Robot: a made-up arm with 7 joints.
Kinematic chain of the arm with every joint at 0, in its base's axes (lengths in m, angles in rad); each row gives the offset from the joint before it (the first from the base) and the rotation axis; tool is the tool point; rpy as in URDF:
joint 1: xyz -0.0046 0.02 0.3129 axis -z
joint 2: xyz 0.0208 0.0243 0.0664 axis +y
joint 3: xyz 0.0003 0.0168 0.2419 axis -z
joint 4: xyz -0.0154 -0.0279 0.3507 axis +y
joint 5: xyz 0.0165 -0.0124 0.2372 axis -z
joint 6: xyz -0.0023 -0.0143 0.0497 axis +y
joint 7: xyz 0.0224 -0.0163 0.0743 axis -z
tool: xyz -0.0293 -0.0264 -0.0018 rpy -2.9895 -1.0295 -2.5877
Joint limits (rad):
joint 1: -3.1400..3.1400
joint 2: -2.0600..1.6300
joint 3: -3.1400..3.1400
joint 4: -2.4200..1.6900
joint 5: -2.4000..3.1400
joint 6: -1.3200..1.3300
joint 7: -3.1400..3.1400
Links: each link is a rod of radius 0.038 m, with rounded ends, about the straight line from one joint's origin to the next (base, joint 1, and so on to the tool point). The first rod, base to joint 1, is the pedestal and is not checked.
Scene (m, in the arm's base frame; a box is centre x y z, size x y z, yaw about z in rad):
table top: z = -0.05
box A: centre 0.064 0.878 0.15 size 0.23 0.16 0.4 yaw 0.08
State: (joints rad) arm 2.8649 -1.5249 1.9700 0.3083 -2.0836 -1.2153 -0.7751
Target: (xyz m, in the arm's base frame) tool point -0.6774 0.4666 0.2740
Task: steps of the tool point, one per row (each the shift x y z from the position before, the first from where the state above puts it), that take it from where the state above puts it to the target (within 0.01 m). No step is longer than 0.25 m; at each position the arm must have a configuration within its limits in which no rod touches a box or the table.
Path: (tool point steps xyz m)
1: -0.1172 0.2042 0.0564
2: -0.1706 0.1630 0.0570
3: -0.2097 0.1079 0.0575
4: -0.2306 0.0436 0.0574
5: -0.2263 -0.0167 -0.0655
6: -0.2106 -0.0807 -0.0631
7: -0.1765 -0.1360 -0.0598
8: -0.1280 -0.1780 -0.0562

